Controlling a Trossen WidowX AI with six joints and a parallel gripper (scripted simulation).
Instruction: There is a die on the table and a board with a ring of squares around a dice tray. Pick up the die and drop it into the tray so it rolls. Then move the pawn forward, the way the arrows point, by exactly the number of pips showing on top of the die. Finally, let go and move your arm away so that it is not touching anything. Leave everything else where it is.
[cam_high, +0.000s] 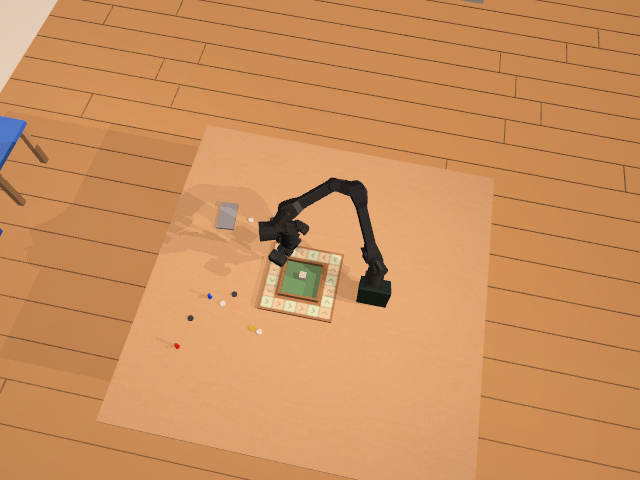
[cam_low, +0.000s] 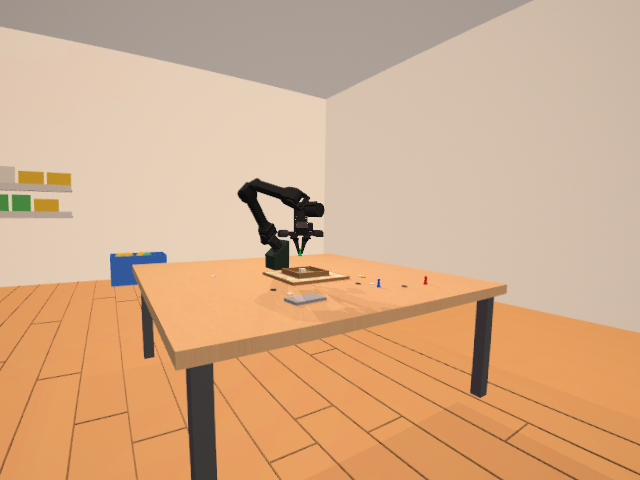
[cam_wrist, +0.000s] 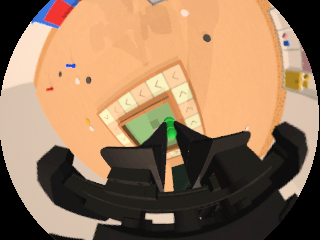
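The white die is 6 cm behind my gripper tip, 5 cm to the left of it and 9 cm below it. Also, from my gripper tip: green pawn (1 cm above); blue pawn (27 cm ahead, 20 cm to the left, 10 cm below); yellow disc (8 cm ahead, 29 cm to the left, 11 cm below).
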